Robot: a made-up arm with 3 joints. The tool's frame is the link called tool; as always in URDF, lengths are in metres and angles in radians.
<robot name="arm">
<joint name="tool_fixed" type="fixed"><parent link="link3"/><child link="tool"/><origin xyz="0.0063 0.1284 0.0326"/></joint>
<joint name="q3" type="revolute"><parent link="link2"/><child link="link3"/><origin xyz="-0.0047 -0.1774 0.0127"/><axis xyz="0 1 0"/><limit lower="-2.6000" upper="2.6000" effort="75" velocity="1.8"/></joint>
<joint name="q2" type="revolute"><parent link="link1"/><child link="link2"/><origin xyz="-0.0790 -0.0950 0.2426"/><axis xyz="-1 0 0"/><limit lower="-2.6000" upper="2.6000" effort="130" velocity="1.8"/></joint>
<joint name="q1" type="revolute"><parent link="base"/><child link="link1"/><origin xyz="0.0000 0.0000 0.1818"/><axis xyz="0 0 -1"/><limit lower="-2.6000" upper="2.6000" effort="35" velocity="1.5"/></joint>
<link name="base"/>
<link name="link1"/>
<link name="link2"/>
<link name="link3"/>
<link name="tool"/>
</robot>
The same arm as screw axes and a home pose.
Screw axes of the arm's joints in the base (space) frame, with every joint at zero. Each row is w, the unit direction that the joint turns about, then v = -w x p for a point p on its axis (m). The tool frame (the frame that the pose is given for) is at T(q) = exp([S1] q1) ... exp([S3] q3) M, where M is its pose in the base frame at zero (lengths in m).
S1 = (0, 0, -1, 0, 0, 0)
S2 = (-1, 0, 0, 0, -0.4244, -0.095)
S3 = (0, 1, 0, -0.4371, 0, -0.0837)
M =
1 0 0 -0.0774
0 1 0 -0.144
0 0 1 0.4697
0 0 0 1
Joint limits (rad, base to tool): -2.6..2.6 -2.6..2.6 -2.6..2.6

